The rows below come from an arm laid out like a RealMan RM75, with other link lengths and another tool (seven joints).
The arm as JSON. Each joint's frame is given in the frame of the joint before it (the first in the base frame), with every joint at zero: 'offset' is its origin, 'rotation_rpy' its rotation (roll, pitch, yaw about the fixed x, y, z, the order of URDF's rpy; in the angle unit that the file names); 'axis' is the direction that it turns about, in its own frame. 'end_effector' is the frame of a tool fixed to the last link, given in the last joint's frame.
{
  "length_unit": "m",
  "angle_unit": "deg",
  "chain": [
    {
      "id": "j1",
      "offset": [
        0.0,
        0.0,
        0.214
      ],
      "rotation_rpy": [
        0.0,
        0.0,
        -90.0
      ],
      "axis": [
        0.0,
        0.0,
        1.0
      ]
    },
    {
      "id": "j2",
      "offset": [
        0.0,
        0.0,
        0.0
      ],
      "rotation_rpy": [
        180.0,
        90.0,
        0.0
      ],
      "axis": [
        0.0,
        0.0,
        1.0
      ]
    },
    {
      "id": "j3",
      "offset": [
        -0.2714,
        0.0,
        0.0
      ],
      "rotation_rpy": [
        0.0,
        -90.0,
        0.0
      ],
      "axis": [
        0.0,
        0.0,
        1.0
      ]
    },
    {
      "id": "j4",
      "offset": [
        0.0,
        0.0,
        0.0
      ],
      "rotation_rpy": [
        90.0,
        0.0,
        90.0
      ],
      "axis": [
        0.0,
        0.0,
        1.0
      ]
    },
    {
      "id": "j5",
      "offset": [
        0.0,
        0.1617,
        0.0
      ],
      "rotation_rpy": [
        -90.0,
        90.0,
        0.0
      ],
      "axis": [
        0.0,
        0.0,
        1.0
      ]
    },
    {
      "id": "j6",
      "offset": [
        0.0,
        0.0,
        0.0
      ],
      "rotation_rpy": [
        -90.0,
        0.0,
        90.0
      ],
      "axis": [
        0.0,
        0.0,
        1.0
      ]
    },
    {
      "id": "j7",
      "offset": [
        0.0,
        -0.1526,
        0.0
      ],
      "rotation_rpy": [
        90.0,
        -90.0,
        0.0
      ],
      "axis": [
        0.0,
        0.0,
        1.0
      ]
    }
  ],
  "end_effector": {
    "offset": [
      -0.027,
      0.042,
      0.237
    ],
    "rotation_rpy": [
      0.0,
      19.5,
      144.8
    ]
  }
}
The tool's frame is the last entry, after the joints.
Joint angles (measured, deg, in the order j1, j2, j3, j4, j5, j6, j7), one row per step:
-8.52, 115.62, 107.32, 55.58, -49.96, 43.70, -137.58
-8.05, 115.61, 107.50, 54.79, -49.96, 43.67, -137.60
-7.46, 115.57, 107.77, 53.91, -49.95, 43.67, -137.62
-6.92, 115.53, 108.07, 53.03, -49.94, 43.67, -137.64
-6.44, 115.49, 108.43, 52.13, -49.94, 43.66, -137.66
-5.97, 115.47, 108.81, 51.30, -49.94, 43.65, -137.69
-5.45, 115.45, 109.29, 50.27, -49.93, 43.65, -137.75
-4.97, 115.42, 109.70, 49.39, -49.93, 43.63, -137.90
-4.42, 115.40, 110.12, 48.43, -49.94, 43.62, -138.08
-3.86, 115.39, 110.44, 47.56, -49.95, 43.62, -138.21
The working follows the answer.
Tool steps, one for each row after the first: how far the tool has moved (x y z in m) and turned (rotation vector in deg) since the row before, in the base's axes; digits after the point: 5 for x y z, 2 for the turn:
0.00275, 0.00123, -0.00159, -0.12, 0.22, -0.31
0.00262, 0.00178, -0.00108, -0.08, 0.23, -0.28
0.00310, 0.00145, -0.00086, -0.06, 0.23, -0.34
0.00399, 0.00098, -0.00052, -0.01, 0.22, -0.45
0.00354, 0.00107, -0.00022, 0.03, 0.21, -0.41
0.00476, 0.00089, -0.00025, 0.05, 0.26, -0.55
0.00382, 0.00096, -0.00023, 0.02, 0.11, -0.43
0.00366, 0.00121, -0.00066, -0.01, 0.12, -0.41
0.00247, 0.00151, -0.00117, -0.06, 0.16, -0.28

Tool pose at each row, in the base's axes (x y z in m, rotation vector in deg; rounded; the steps above come from the unrounded poses):
0.36495, 0.46406, 0.03976, -64.38, -68.72, -77.90
0.36770, 0.46529, 0.03817, -64.82, -68.53, -77.92
0.37032, 0.46707, 0.03709, -65.20, -68.32, -77.93
0.37342, 0.46851, 0.03624, -65.62, -68.06, -78.00
0.37741, 0.46949, 0.03572, -66.09, -67.72, -78.17
0.38094, 0.47056, 0.03550, -66.48, -67.37, -78.34
0.38570, 0.47145, 0.03525, -67.00, -66.90, -78.58
0.38952, 0.47241, 0.03502, -67.35, -66.61, -78.83
0.39318, 0.47362, 0.03436, -67.73, -66.35, -79.04
0.39565, 0.47513, 0.03319, -68.07, -66.16, -79.11

